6 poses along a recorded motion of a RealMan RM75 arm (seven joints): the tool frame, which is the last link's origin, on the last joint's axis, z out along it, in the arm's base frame.
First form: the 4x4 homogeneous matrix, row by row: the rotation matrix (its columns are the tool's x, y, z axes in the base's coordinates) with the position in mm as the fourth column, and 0 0 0 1 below. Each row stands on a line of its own.
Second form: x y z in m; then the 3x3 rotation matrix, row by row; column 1 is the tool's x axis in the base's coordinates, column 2 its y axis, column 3 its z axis. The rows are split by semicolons. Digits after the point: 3 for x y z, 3 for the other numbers.
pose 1, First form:
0.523 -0.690 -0.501 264
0.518 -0.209 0.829 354
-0.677 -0.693 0.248 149
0 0 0 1
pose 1, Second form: 0.264 0.354 0.149; 0.523 -0.690 -0.501; 0.518 -0.209 0.829; -0.677 -0.693 0.248
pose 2, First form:
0.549 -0.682 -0.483 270
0.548 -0.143 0.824 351
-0.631 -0.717 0.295 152
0 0 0 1
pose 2, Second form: 0.270 0.351 0.152; 0.549 -0.682 -0.483; 0.548 -0.143 0.824; -0.631 -0.717 0.295
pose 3, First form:
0.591 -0.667 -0.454 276
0.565 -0.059 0.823 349
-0.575 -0.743 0.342 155
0 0 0 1
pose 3, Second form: 0.276 0.349 0.155; 0.591 -0.667 -0.454; 0.565 -0.059 0.823; -0.575 -0.743 0.342
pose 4, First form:
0.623 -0.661 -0.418 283
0.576 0.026 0.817 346
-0.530 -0.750 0.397 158
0 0 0 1
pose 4, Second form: 0.283 0.346 0.158; 0.623 -0.661 -0.418; 0.576 0.026 0.817; -0.530 -0.750 0.397
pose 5, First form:
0.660 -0.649 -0.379 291
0.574 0.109 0.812 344
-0.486 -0.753 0.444 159
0 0 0 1
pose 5, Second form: 0.291 0.344 0.159; 0.660 -0.649 -0.379; 0.574 0.109 0.812; -0.486 -0.753 0.444
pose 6, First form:
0.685 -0.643 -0.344 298
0.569 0.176 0.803 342
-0.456 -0.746 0.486 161
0 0 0 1
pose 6, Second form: 0.298 0.342 0.161; 0.685 -0.643 -0.344; 0.569 0.176 0.803; -0.456 -0.746 0.486
